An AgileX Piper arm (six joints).
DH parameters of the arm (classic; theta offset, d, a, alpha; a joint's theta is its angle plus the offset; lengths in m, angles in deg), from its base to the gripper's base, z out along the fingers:
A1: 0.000 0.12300 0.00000 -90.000
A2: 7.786 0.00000 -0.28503 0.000
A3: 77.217 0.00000 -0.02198 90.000
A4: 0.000 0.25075 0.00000 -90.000
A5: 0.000 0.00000 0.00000 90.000
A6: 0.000 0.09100 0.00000 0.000
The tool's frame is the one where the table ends.
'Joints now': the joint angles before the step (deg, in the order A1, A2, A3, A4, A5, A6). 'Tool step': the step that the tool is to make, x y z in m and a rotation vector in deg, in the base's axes. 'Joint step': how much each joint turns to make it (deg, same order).
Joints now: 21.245 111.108 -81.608 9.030 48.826 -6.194
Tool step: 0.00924 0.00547 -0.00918 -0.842 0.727 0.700
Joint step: 0.329 2.949 -2.651 -0.613 0.697 -0.020
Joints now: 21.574 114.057 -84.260 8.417 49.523 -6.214
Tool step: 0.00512 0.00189 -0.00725 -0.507 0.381 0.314
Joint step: 0.036 1.718 -1.149 -0.320 -0.011 -0.151
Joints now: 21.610 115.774 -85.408 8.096 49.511 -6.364
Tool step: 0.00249 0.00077 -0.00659 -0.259 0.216 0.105
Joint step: 0.000 1.064 -0.219 -0.104 -0.540 -0.133
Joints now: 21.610 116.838 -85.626 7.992 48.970 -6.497
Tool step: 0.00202 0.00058 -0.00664 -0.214 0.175 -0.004
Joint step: 0.000 0.970 -0.053 -0.092 -0.678 -0.040
